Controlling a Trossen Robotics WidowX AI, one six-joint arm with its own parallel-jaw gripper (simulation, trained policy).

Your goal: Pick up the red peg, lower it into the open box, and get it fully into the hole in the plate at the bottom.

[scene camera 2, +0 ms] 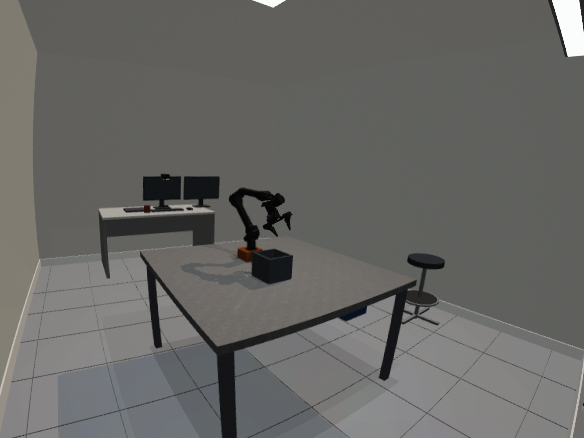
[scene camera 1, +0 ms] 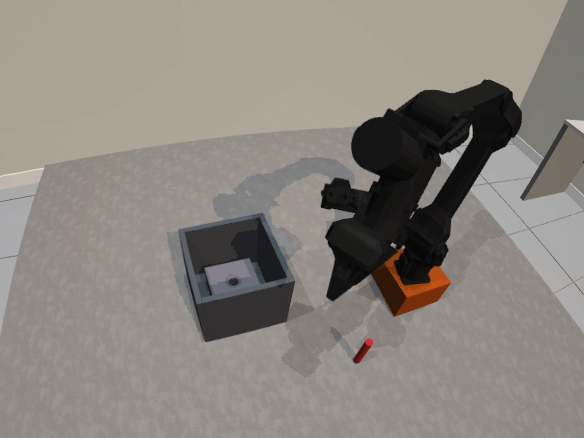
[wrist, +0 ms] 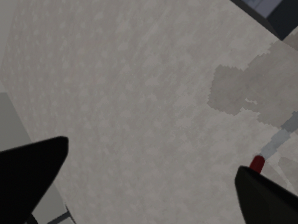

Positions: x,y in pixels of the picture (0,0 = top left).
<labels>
light grey plate: scene camera 1 239,274; not seen in scene camera 2 (hidden by a dark box); not seen in the wrist view (out of frame)
</labels>
